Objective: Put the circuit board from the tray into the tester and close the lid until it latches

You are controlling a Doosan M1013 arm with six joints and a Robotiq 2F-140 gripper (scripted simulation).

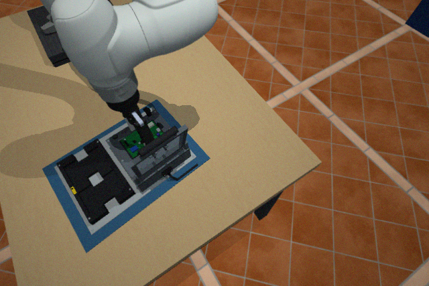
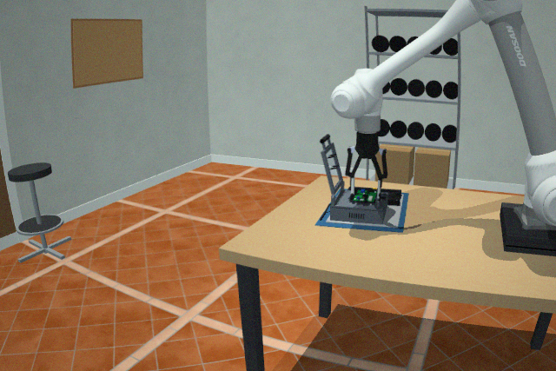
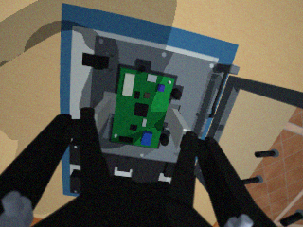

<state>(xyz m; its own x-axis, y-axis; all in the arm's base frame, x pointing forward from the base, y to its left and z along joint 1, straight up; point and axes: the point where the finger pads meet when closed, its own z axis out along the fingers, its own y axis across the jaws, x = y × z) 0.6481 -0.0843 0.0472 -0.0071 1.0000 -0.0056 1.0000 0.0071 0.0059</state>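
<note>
My gripper is now 30 mm above the pin plate, 10 mm to the right of it and 10 mm short of it. The rest, counted from my hand: latch hook 60 mm to the left, 60 mm behind, 10 mm below; then lid 120 mm ahead, 90 mm above.
</note>
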